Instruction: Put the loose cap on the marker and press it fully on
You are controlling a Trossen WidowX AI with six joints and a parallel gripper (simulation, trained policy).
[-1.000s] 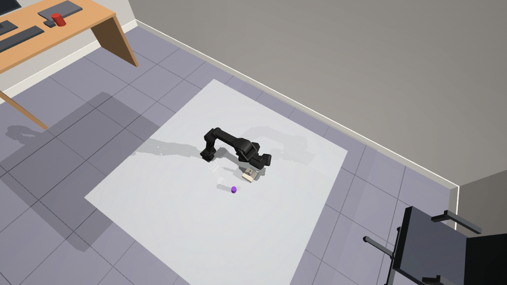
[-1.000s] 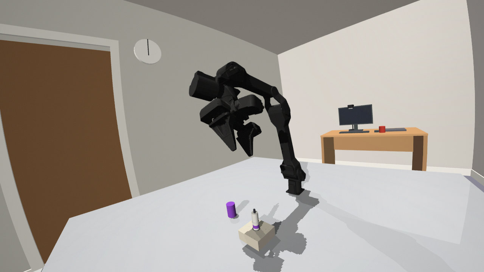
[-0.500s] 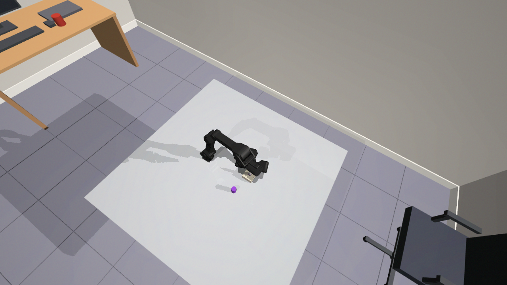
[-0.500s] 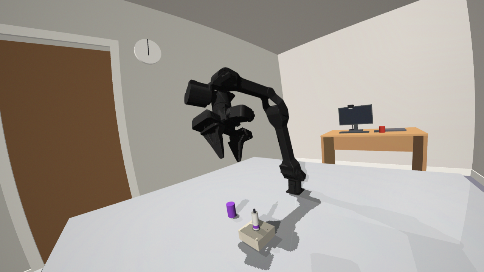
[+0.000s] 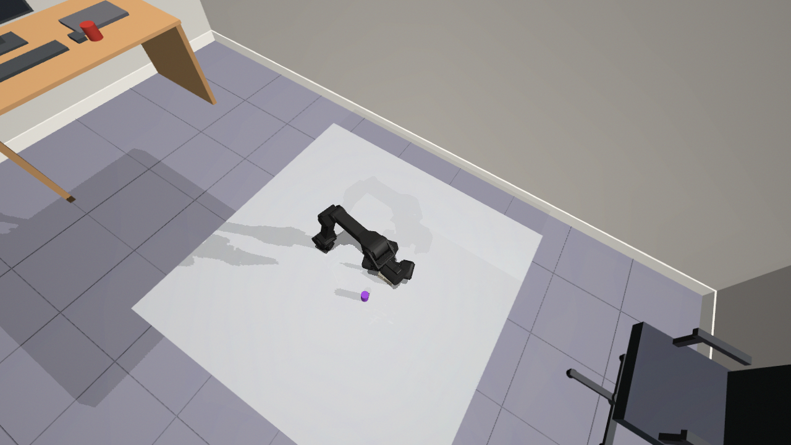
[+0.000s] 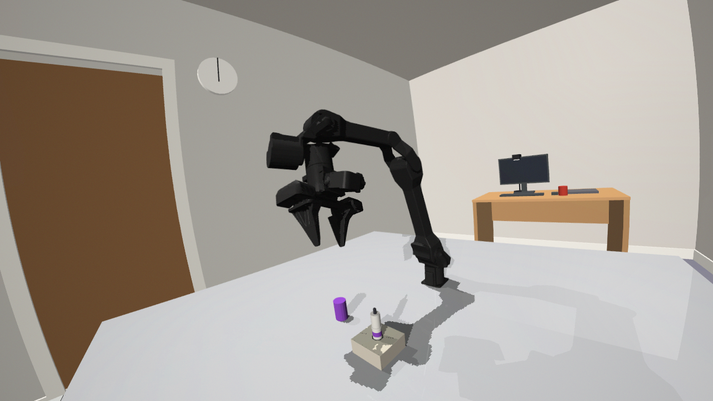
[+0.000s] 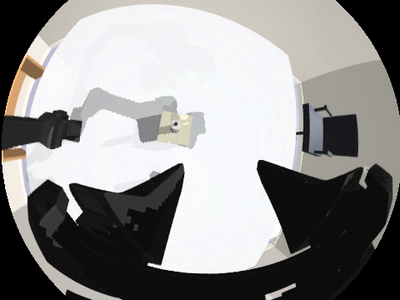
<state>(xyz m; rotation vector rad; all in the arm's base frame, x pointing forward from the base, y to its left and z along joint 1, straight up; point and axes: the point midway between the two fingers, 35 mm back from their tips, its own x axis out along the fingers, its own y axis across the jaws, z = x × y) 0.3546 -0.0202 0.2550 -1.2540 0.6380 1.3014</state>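
Now: gripper tip 200 mm above the purple cap, 90 mm to the left of it and 70 mm past it. The rest, counted from my gripper tip: beige holder block 210 mm below, 50 mm to the left, 40 mm behind; white marker 150 mm below, 50 mm to the left, 40 mm behind.
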